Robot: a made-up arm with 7 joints.
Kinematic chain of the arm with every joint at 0, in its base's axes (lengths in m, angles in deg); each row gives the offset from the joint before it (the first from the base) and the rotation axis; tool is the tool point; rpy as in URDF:
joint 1: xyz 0 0 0.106 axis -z
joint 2: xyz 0 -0.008 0.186 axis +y
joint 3: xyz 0 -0.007 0.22 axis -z
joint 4: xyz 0 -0.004 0.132 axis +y
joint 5: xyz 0 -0.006 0.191 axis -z
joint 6: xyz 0 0 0.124 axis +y
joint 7: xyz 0 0 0.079 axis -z
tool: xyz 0 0 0 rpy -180 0 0
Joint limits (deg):
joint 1: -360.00..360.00
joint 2: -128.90..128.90
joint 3: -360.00..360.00
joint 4: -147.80..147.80
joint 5: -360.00..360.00
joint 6: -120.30..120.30
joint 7: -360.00..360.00
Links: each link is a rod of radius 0.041 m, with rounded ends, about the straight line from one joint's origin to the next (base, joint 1, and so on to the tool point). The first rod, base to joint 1, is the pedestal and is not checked.
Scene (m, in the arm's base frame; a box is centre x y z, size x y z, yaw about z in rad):
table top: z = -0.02
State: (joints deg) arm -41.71 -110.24 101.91 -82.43 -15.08 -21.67 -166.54
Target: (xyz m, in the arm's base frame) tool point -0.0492 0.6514 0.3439
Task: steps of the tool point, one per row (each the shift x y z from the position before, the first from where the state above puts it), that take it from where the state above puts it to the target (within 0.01 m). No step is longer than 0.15 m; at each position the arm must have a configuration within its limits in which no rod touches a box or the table.
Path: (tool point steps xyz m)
1: -0.0051 0.1112 0.0101
2: 0.0201 0.1141 0.0125
3: 0.0464 0.1111 0.0153
4: 0.0723 0.1015 0.0177
5: 0.0959 0.0857 0.0201
6: 0.1157 0.0638 0.0225
7: 0.1302 0.0373 0.0244

